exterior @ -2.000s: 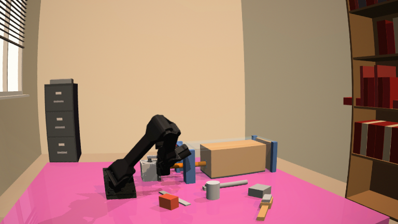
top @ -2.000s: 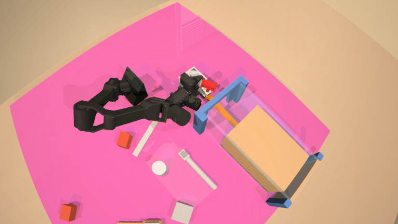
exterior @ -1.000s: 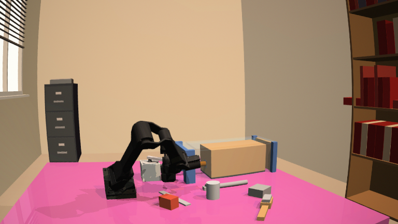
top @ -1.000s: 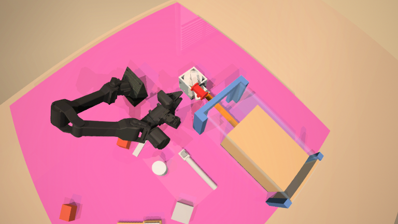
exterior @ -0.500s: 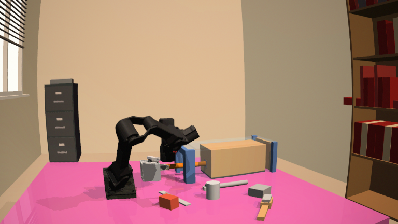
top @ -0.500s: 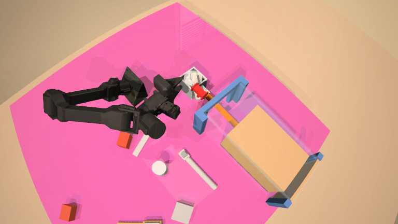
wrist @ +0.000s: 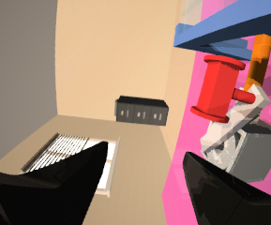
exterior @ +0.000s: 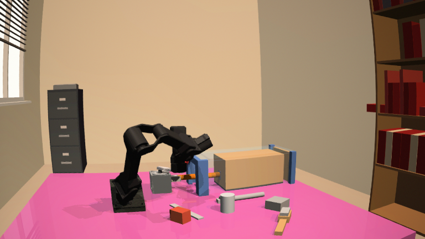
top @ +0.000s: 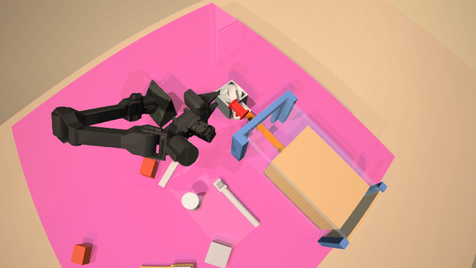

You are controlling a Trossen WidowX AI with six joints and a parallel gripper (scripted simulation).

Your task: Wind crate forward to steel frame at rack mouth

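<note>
Right now the winch handle is 7 cm to the left of my gripper tip and 11 cm below it. From my gripper tip the other things lie so: blue steel frame (10 cm ahead, 11 cm to the left, 12 cm below); winch (7 cm behind, 9 cm to the left, 19 cm below); red knob (4 cm ahead, 5 cm to the left, 8 cm below).
</note>
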